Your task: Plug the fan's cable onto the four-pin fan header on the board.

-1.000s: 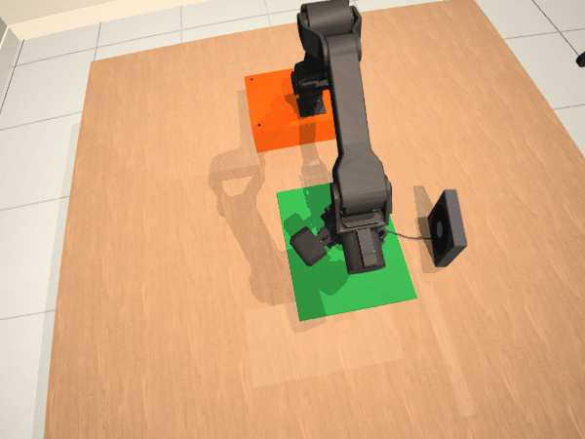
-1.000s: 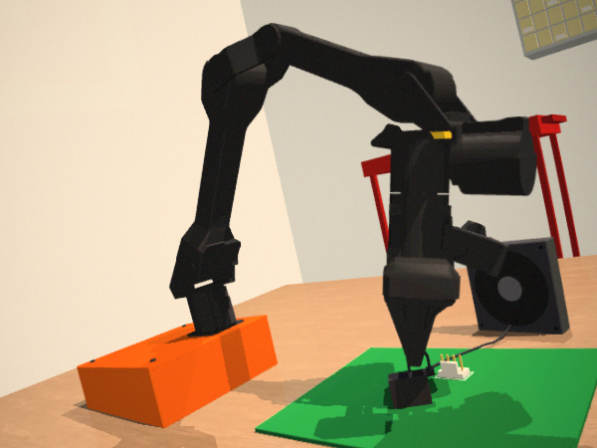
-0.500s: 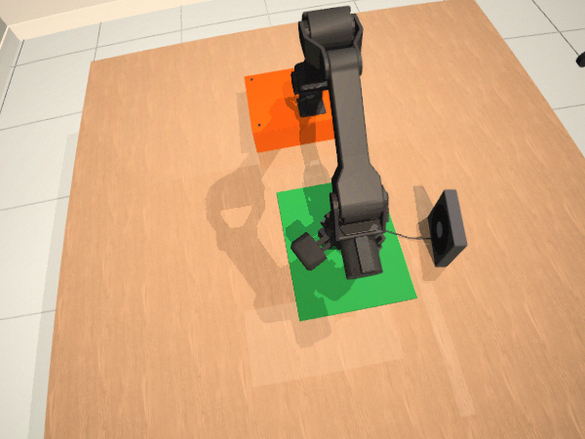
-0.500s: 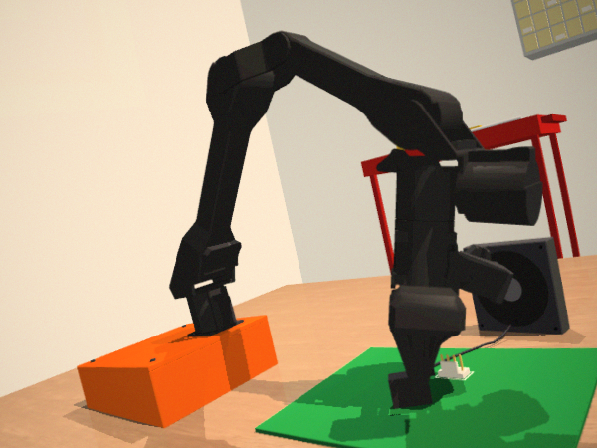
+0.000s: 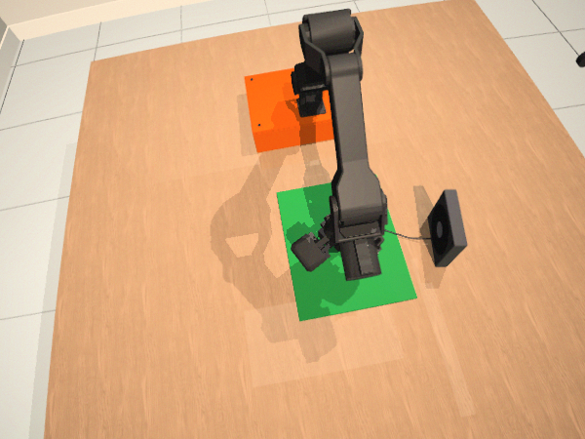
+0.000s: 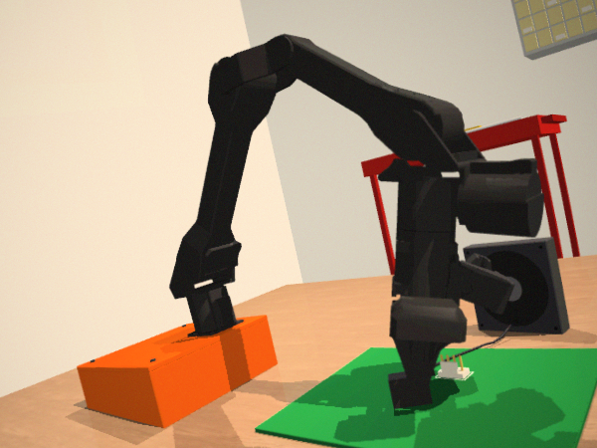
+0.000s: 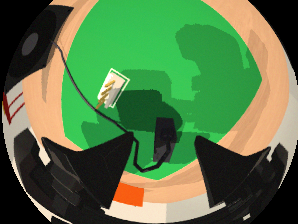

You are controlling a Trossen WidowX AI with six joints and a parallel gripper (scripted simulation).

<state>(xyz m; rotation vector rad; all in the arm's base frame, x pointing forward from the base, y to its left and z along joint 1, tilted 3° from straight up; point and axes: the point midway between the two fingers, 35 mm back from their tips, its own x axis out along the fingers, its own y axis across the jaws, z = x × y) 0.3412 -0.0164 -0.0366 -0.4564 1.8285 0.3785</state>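
The green board lies 4 cm below my gripper tip and 3 cm to the left of it. From my gripper tip the other things lie so: fan: 22 cm to the left, 3 cm ahead, 3 cm above; plug: 1 cm behind; white four-pin fan header: 7 cm to the left, 2 cm below, 1 cm ahead.
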